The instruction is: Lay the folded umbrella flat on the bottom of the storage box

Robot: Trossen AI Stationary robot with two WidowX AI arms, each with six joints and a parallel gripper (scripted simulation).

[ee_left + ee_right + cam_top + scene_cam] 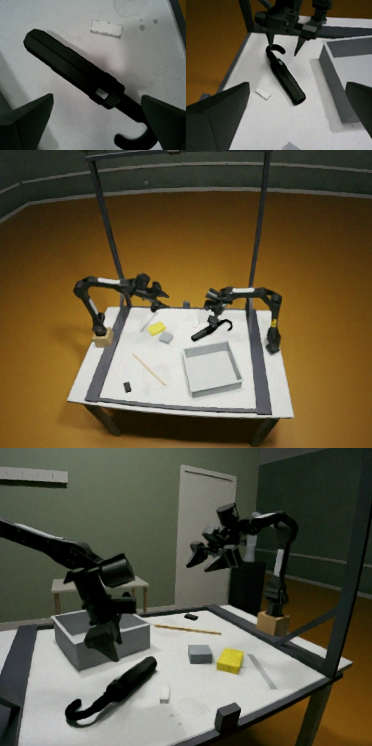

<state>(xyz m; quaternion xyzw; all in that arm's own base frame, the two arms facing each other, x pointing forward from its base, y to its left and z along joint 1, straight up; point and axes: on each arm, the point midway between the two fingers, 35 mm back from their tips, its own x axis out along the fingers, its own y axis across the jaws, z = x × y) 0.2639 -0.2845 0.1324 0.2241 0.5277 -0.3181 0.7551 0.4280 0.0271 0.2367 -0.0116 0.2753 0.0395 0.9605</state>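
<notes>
Now: the black folded umbrella 130 mm below my left hand. From my left hand the other things lie so: small white piece: 60 mm behind, 110 mm to the right, 150 mm below; then grey storage box: 300 mm ahead, 100 mm below; then grey block: 70 mm ahead, 300 mm to the right, 130 mm below.
</notes>
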